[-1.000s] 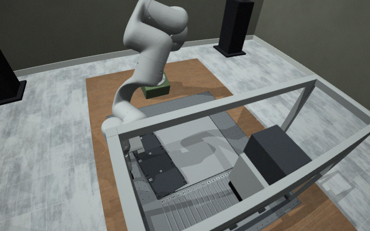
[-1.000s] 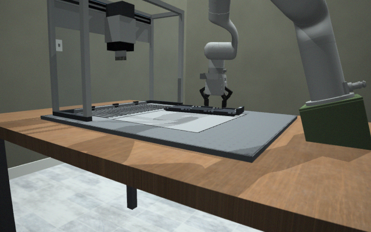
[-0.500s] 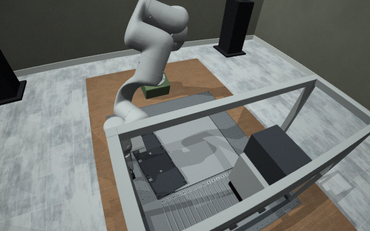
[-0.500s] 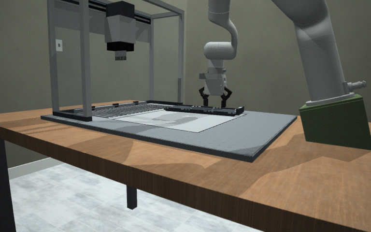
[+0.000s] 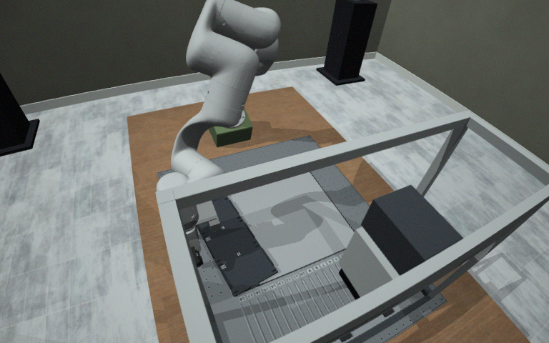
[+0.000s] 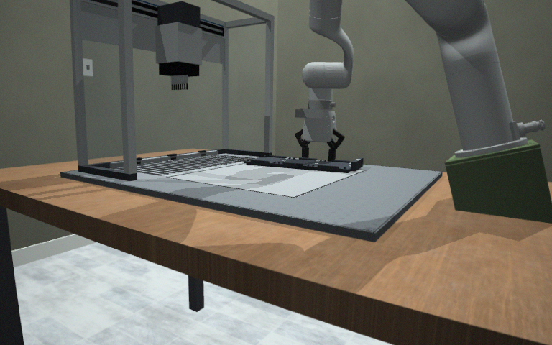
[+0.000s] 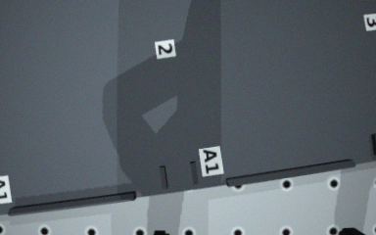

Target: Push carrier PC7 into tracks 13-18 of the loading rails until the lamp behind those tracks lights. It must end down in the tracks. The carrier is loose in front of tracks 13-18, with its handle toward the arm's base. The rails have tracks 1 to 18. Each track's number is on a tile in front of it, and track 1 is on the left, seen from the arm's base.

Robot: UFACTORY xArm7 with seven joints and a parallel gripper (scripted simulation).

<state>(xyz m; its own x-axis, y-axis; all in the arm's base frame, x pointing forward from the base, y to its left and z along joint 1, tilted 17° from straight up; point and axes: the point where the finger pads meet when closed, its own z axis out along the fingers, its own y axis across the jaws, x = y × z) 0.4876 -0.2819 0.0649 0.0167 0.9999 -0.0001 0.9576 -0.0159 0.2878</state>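
The carrier PC7 lies 110 mm to the left of my hand.
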